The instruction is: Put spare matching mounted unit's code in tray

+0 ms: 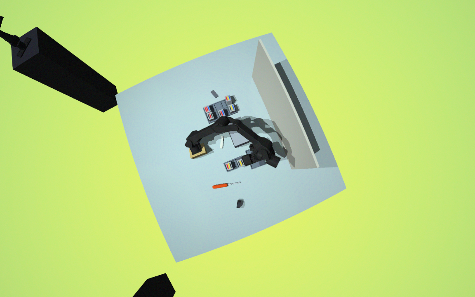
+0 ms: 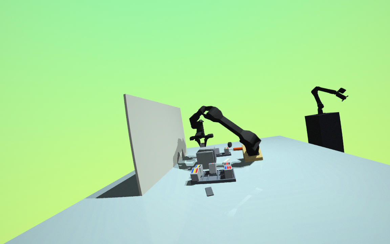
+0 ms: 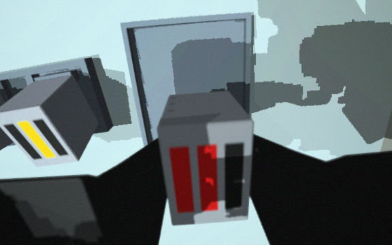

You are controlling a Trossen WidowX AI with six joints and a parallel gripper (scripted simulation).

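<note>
Now: the flat grey tray 7 cm below my gripper tip. The rest, counted from my gripper tip: tall pale grey box (20 cm to the left, 5 cm behind, 2 cm below); dark wall panel (21 cm ahead, 18 cm to the left, 15 cm above); grey spares rack (39 cm to the left, 9 cm behind, 7 cm below).
</note>
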